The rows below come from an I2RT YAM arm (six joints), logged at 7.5 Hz.
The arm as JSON. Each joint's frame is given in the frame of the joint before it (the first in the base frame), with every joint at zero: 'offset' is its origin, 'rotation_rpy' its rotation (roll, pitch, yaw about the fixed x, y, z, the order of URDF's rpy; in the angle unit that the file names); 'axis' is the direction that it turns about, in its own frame. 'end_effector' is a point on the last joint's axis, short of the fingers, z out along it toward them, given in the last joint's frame.
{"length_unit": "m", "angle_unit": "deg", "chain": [
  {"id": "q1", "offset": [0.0, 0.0, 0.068], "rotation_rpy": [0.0, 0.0, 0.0], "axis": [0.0, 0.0, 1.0]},
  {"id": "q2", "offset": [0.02, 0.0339, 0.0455], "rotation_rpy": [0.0, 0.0, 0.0], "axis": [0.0, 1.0, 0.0]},
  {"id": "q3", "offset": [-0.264, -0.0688, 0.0], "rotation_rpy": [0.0, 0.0, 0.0], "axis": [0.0, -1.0, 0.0]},
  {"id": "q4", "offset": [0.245, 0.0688, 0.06], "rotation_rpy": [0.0, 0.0, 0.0], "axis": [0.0, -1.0, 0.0]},
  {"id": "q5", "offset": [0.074, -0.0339, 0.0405], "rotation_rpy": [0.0, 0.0, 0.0], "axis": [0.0, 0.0, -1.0]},
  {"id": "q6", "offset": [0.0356, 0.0, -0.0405], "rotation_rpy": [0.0, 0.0, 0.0], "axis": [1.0, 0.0, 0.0]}
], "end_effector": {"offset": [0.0, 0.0, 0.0], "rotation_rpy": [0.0, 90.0, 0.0]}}
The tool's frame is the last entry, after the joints.
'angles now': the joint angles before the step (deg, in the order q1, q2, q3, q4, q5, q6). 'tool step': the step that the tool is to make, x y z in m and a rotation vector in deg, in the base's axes. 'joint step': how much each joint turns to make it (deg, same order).
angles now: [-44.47, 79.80, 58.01, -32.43, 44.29, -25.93]
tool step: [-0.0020, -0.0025, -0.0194, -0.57, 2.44, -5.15]
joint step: [-0.26, 2.46, -1.84, -0.09, 4.47, 4.22]
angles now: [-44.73, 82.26, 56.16, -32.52, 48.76, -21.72]
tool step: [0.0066, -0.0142, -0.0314, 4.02, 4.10, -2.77]
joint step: [-0.98, 7.54, 0.87, -0.87, 0.90, 2.37]
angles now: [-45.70, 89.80, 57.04, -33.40, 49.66, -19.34]
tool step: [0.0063, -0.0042, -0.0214, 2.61, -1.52, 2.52]
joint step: [0.01, 3.00, -1.83, 5.26, -3.68, -1.65]
